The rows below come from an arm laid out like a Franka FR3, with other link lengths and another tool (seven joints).
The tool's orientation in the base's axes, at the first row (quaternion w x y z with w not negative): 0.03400 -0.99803 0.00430 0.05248
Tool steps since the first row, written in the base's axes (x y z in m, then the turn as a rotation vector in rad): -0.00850 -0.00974 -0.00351 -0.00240 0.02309 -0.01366; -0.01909 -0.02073 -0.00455 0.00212 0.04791 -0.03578; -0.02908 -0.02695 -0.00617 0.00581 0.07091 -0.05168; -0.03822 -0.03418 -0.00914 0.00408 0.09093 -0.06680
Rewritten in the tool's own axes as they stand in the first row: -0.00804 0.01006 0.00371 -0.00107 -0.02209 0.01538; -0.01840 0.02122 0.00509 0.00563 -0.04541 0.03855; -0.02814 0.02766 0.00732 0.01085 -0.06733 0.05551; -0.03688 0.03518 0.01073 0.01062 -0.08626 0.07206
